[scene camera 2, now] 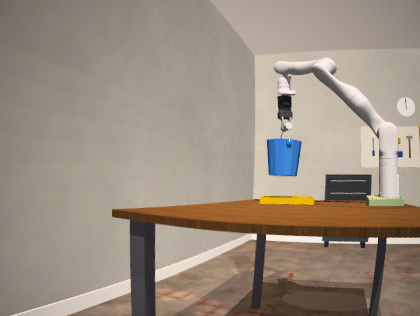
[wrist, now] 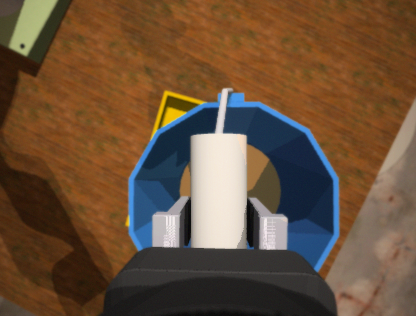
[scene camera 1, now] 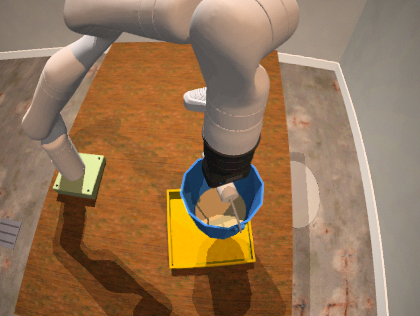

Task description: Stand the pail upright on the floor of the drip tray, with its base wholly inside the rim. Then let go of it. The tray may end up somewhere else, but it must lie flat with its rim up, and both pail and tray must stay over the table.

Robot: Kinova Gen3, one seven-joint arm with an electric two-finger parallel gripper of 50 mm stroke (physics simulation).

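Seen in the pictures: gripper, between the fingertips: [scene camera 2: 286, 129] [wrist: 218, 213] [scene camera 1: 218, 176]; arm's base, origin of its link: [scene camera 2: 388, 196] [scene camera 1: 74, 170].
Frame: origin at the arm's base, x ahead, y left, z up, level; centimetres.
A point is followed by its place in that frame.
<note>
The blue pail [scene camera 1: 254, 190] @(y -9.6, x 61.4, z 22.3 cm) [scene camera 2: 284, 157] @(y -4.5, x 51.8, z 18.3 cm) [wrist: 305, 185] @(y -7.4, x 60.1, z 21.3 cm) hangs upright in the air by its wire bail. My gripper [scene camera 1: 225, 185] @(y -12.2, x 52.4, z 33.2 cm) [scene camera 2: 285, 121] [wrist: 218, 213] @(y -12.2, x 52.4, z 33.2 cm) is shut on the bail's white cylindrical grip [scene camera 1: 228, 192] @(y -16.7, x 54.5, z 36.3 cm) [scene camera 2: 286, 127] @(y -7.5, x 51.4, z 33.5 cm) [wrist: 219, 170] @(y -9.6, x 51.2, z 36.2 cm), above the pail's mouth. The yellow drip tray [scene camera 1: 185, 245] @(y -19.7, x 44.5, z -3.4 cm) [scene camera 2: 287, 201] @(y -0.1, x 48.7, z -2.6 cm) [wrist: 172, 116] @(y -5.9, x 39.0, z -3.4 cm) lies flat on the table, rim up. In scene camera 2 a clear gap shows between the pail's base and the tray, and the base is within the tray's width. In scene camera 1 the pail covers the tray's back right part.
The wooden table [scene camera 1: 140, 210] @(y -9.9, x 27.8, z -3.8 cm) [scene camera 2: 225, 215] @(y 67.9, x 51.4, z -3.8 cm) [wrist: 100, 75] @(y -5.2, x 22.5, z -3.8 cm) has its right edge near the tray in scene camera 1. The arm's pale green base plate [scene camera 1: 95, 175] @(y -0.9, x 9.4, z -0.2 cm) [scene camera 2: 385, 201] @(y 7.8, x 2.4, z -1.8 cm) [wrist: 37, 30] @(y -3.2, x 9.7, z 0.0 cm) is to the tray's left. A shadow falls across the tray's front part.
</note>
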